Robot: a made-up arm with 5 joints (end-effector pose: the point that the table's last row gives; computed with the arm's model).
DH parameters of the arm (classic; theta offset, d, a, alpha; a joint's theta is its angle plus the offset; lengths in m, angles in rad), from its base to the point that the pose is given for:
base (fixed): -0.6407 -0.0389 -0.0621 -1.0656
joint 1: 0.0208 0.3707 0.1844 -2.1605
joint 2: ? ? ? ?
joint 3: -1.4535 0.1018 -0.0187 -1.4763
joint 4: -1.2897 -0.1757 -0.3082 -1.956
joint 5: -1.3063 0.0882 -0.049 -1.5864
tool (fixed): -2.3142 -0.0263 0 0
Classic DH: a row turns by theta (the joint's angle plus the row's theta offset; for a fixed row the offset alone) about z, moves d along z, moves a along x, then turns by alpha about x.
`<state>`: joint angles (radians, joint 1 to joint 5).
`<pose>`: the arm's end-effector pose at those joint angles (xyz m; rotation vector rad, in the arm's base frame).
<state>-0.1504 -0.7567 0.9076 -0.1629 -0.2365</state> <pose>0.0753 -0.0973 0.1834 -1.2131 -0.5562 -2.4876</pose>
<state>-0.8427 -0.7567 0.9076 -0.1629 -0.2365</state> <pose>-0.0851 -0.0181 0.2418 0.7388 0.8951 2.6692</pose>
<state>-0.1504 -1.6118 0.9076 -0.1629 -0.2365</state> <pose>0.3555 -0.1581 0.2011 -0.8608 -0.8550 -1.6885</pose>
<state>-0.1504 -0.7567 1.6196 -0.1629 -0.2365</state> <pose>0.1418 -0.2290 0.2261 -1.2084 0.0133 -1.9138</pose>
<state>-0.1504 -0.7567 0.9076 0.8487 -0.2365</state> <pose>0.1064 0.2161 0.0805 0.8046 -0.7454 2.9115</pose>
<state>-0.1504 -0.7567 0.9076 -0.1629 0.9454</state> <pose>0.0953 -0.1418 0.1452 0.1088 -1.1851 -2.0615</pose>
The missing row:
joint 2: 1.0783 0.0515 0.24 2.0679
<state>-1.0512 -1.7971 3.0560 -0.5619 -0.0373</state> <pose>0.5401 -0.2053 0.4428 -1.1269 0.0283 -0.4871</pose>
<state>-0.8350 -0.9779 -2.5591 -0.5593 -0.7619</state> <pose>0.3684 -0.2972 0.1827 -1.0401 0.2185 -0.2567</pose>
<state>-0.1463 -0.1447 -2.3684 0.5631 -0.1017</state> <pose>0.0905 -0.3864 0.0587 -0.6915 1.6410 -0.1062</pose>
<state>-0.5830 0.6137 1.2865 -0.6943 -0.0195</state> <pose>-0.2350 0.2350 0.1254 0.7634 0.2283 2.4663</pose>
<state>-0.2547 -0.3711 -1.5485 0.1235 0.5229</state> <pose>0.1886 -0.2084 -0.1248 0.0243 1.8165 0.2585</pose>
